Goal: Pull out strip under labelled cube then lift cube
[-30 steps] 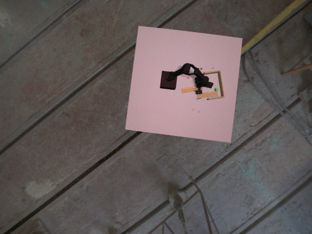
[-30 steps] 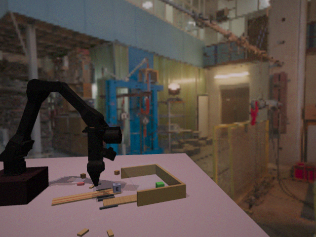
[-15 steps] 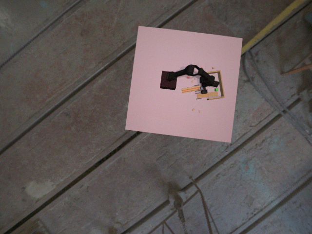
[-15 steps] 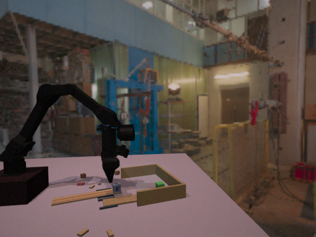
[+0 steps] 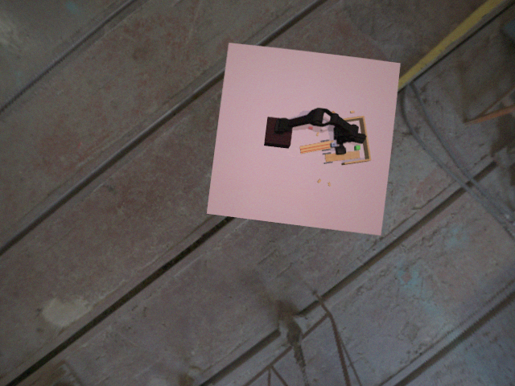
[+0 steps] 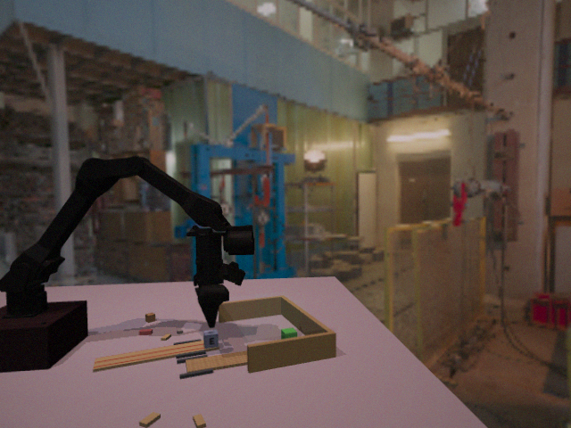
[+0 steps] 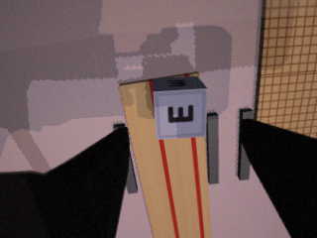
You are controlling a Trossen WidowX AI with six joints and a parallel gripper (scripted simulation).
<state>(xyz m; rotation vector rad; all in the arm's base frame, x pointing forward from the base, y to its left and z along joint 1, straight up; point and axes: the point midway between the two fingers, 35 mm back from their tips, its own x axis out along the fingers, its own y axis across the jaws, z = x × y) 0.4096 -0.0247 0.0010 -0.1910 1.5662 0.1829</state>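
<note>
Right now my gripper tip is 4 cm above the labelled grey cube. The rest, counted from my gripper tip: grey disc: 10 cm to the left, 9 cm behind, 5 cm below; then red chip: 18 cm behind, 10 cm to the left, 5 cm below.
</note>
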